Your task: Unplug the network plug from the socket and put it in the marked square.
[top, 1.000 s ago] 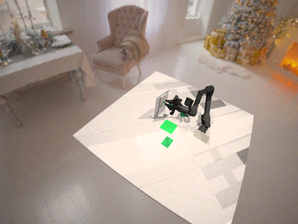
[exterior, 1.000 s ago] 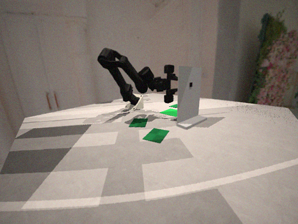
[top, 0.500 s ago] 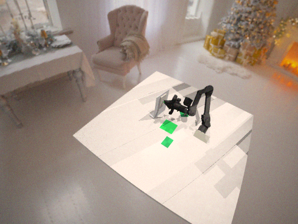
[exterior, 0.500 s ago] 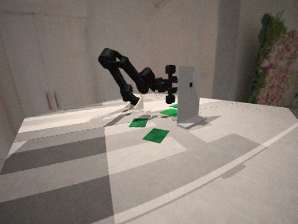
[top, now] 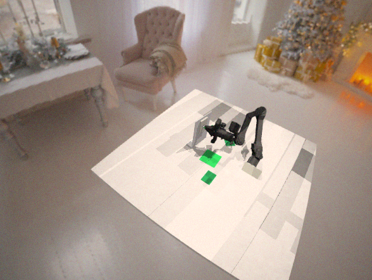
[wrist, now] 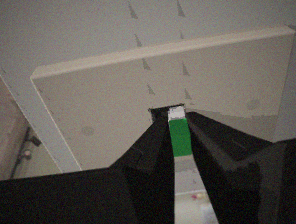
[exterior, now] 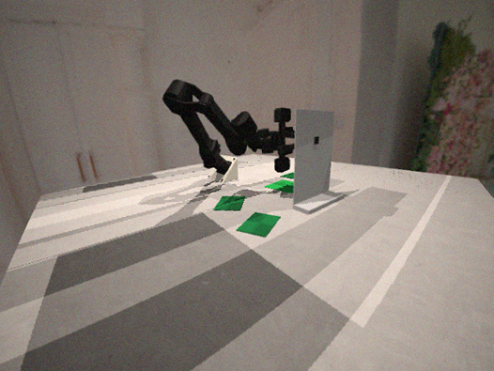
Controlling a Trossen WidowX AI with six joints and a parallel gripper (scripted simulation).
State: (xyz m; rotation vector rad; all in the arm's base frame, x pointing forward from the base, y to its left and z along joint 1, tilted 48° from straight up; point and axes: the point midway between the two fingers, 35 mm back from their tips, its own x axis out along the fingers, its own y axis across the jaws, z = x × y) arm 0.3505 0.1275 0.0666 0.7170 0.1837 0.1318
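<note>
Right now my gripper tip is 3 cm short of the upright panel and 6 cm above it. Round my gripper tip: network plug 1 cm ahead.
</note>
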